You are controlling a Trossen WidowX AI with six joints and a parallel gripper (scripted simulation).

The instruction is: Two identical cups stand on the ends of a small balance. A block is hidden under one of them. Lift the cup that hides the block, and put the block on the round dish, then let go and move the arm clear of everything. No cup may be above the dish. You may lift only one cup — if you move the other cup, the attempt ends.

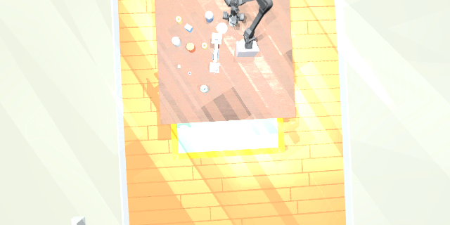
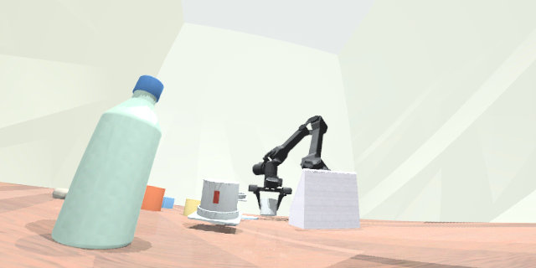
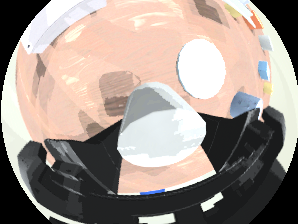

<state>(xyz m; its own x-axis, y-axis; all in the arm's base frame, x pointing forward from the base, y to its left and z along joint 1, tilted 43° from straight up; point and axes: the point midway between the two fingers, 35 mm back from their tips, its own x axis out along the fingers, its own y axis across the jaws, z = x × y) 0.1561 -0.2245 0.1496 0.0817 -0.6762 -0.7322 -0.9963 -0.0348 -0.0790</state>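
Now: the pale block 19 cm to the left of my gripper tip, 14 cm ahead of it and 5 cm above it. Round my gripper tip: small balance 31 cm to the left, 14 cm ahead, 1 cm below; round white dish 9 cm ahead, 5 cm to the left, 3 cm below; blue-based cup 20 cm ahead, 2 cm to the right.
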